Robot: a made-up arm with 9 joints.
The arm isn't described. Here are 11 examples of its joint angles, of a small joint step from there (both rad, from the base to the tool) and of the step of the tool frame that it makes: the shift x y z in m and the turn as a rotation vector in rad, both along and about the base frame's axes.
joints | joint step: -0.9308 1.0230 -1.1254 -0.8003 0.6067 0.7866 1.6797 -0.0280 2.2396 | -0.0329 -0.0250 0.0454 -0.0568 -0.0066 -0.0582 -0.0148 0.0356 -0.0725
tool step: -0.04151 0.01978 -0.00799 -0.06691 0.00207 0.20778
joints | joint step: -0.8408 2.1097 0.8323 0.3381 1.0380 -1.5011 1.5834 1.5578 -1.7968 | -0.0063 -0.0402 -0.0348 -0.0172 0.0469 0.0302 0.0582 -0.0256 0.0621
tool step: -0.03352 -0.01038 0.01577 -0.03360 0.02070 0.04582
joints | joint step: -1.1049 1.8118 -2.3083 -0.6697 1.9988 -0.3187 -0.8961 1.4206 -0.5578 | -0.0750 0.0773 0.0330 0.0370 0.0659 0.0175 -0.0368 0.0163 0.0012
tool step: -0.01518 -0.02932 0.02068 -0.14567 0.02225 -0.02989
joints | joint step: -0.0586 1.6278 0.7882 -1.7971 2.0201 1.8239 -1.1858 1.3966 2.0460 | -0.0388 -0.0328 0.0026 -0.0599 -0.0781 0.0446 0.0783 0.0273 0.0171
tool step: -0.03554 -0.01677 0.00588 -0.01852 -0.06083 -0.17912
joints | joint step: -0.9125 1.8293 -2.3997 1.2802 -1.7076 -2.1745 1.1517 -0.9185 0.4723 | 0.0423 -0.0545 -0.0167 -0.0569 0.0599 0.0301 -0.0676 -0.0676 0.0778
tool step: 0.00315 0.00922 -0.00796 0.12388 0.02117 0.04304
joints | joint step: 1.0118 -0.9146 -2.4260 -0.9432 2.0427 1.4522 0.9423 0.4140 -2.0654 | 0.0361 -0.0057 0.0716 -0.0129 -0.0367 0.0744 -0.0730 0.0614 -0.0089
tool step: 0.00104 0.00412 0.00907 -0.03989 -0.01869 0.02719
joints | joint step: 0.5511 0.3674 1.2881 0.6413 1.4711 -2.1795 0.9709 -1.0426 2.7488 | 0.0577 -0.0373 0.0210 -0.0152 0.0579 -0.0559 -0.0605 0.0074 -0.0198
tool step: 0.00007 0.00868 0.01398 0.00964 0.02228 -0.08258
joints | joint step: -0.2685 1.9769 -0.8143 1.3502 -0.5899 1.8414 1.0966 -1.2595 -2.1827 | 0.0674 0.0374 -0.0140 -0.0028 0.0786 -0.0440 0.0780 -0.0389 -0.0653
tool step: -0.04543 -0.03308 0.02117 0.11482 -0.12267 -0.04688
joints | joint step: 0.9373 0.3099 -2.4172 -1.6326 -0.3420 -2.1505 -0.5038 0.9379 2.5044 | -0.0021 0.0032 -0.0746 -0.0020 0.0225 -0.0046 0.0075 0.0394 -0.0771
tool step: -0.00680 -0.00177 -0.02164 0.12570 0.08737 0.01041
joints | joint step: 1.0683 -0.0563 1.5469 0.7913 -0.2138 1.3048 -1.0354 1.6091 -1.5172 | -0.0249 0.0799 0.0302 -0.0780 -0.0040 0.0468 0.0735 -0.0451 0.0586
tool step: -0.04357 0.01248 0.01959 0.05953 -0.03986 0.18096
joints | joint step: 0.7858 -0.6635 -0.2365 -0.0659 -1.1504 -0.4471 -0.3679 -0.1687 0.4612 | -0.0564 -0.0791 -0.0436 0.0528 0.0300 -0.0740 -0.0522 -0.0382 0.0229
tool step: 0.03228 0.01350 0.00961 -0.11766 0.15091 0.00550
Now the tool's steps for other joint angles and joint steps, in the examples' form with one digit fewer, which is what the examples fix.
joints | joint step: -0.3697 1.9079 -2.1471 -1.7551 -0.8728 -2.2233 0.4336 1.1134 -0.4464 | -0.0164 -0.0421 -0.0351 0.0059 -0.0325 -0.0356 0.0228 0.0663 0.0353
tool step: 0.0067 -0.0099 0.0021 0.0854 0.0412 0.0296
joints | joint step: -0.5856 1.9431 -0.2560 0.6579 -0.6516 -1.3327 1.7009 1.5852 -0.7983 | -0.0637 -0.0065 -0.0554 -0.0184 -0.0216 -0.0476 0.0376 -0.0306 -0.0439
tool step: 0.0027 0.0075 0.0078 0.0346 0.1099 -0.0724
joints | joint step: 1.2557 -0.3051 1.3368 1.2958 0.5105 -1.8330 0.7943 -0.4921 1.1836 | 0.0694 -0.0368 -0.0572 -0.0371 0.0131 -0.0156 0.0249 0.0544 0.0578
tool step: -0.0012 -0.0006 -0.0128 -0.0014 0.0112 0.0027
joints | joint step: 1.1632 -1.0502 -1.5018 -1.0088 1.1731 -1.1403 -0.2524 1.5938 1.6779 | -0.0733 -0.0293 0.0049 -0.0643 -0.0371 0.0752 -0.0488 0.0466 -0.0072
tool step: -0.0140 -0.0127 0.0056 -0.1575 -0.0011 -0.1052
